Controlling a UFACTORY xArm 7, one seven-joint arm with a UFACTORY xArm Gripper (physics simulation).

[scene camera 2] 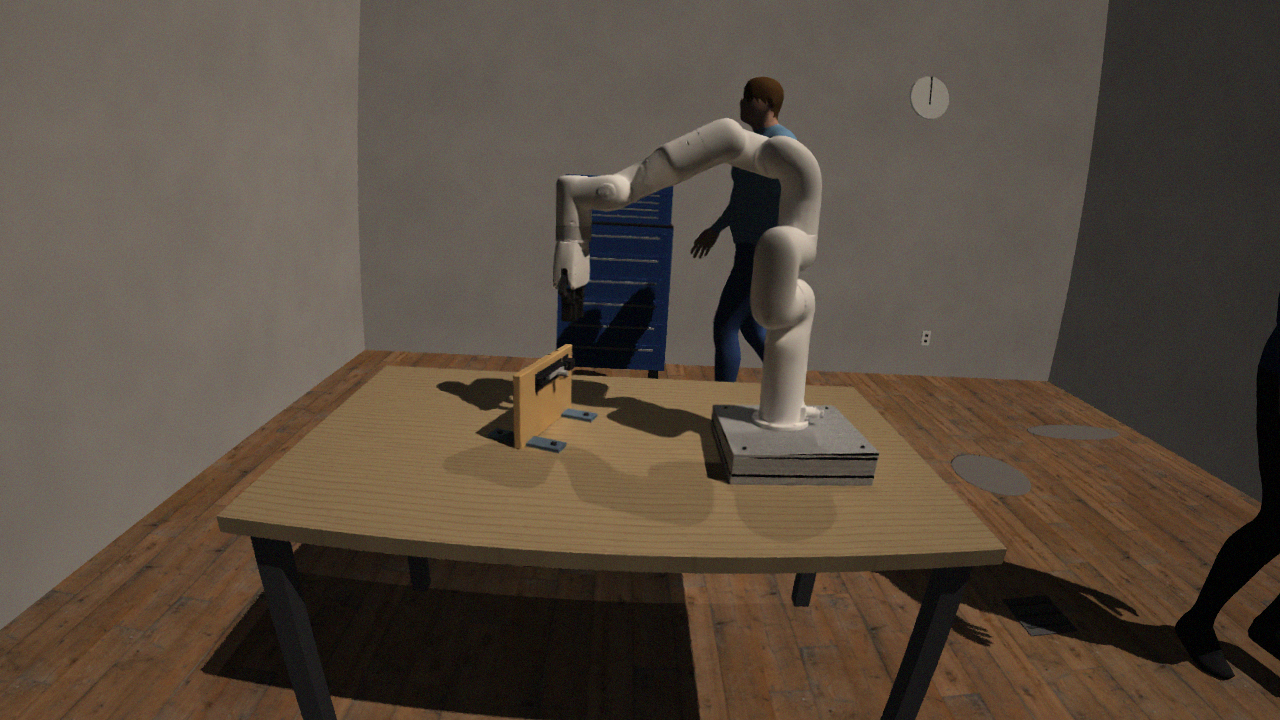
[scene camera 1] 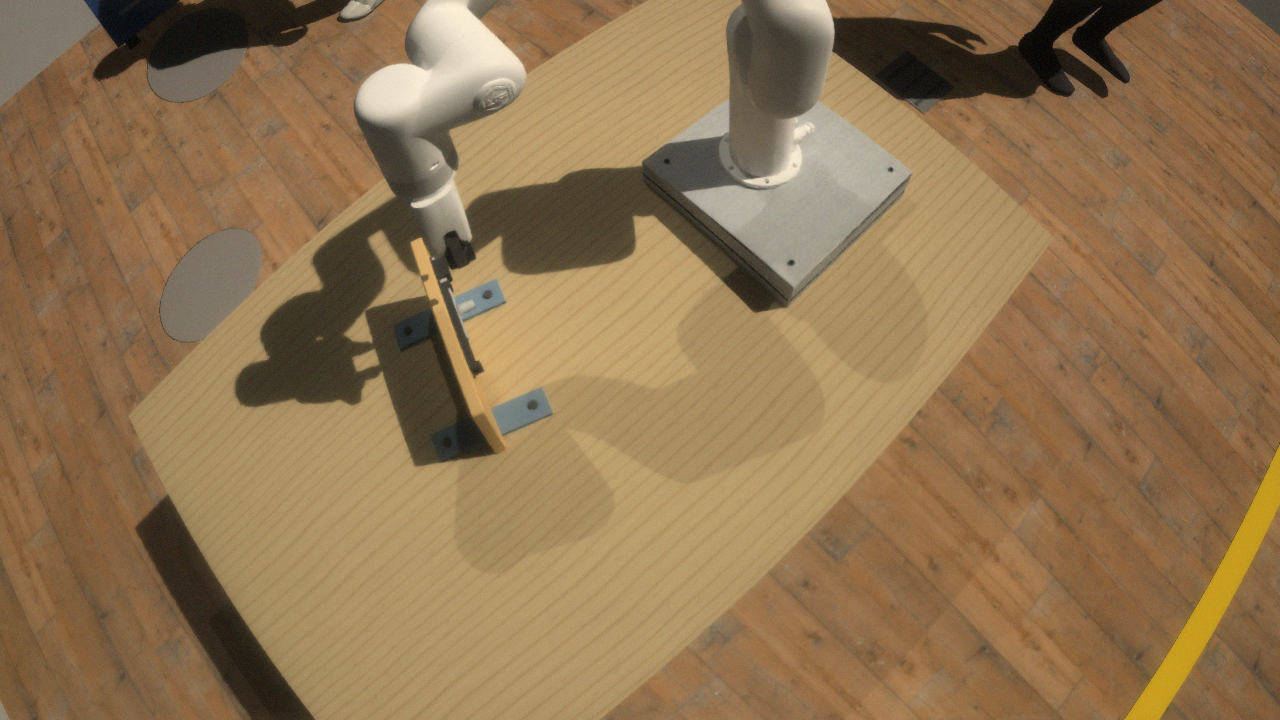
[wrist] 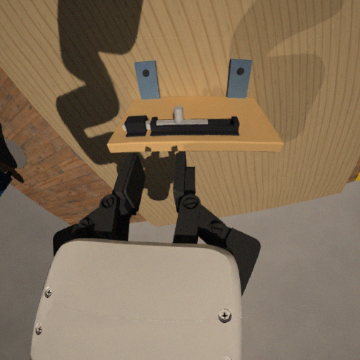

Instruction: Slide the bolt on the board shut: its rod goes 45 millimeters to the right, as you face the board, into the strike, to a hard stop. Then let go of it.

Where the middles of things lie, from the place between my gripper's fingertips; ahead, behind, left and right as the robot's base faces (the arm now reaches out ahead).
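Scene:
I am looking at the orange board [scene camera 2: 534,411]. My gripper is 2 cm to the right of it and 5 cm short of it, and 17 cm above it.

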